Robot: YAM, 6 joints.
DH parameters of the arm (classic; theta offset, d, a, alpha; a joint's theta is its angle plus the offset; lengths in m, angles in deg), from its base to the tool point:
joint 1: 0 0.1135 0.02 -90
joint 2: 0 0 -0.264 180
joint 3: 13.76 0 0.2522 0
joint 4: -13.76 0 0.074 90
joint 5: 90 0 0 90
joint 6: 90 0.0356 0 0
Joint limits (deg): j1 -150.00..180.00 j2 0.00..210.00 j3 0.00..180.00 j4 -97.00..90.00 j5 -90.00..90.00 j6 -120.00..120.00
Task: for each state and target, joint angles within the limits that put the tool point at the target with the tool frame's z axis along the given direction. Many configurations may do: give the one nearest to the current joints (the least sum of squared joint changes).
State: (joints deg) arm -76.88 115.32 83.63 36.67 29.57 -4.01
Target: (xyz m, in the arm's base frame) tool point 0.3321 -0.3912 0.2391 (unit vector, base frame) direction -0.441 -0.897 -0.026
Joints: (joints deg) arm -45.93 128.71 97.93 26.37 70.20 -4.01
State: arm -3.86 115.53 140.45 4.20 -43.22 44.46
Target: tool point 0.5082 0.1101 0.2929 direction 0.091 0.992 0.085
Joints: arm 8.42 131.02 106.30 44.58 -75.51 44.46
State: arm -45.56 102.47 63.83 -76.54 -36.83 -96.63
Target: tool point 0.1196 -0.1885 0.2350 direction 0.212 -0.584 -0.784
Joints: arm -56.25 64.46 43.83 -31.79 8.52 -96.63
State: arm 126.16 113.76 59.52 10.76 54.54 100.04
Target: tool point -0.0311 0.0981 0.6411 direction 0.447 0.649 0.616
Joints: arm 122.08 64.04 103.62 23.52 46.32 100.04
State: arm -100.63 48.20 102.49 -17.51 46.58 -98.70
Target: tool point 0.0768 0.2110 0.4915 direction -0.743 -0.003 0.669
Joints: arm -116.06 8.05 90.27 -18.42 41.78 -98.70
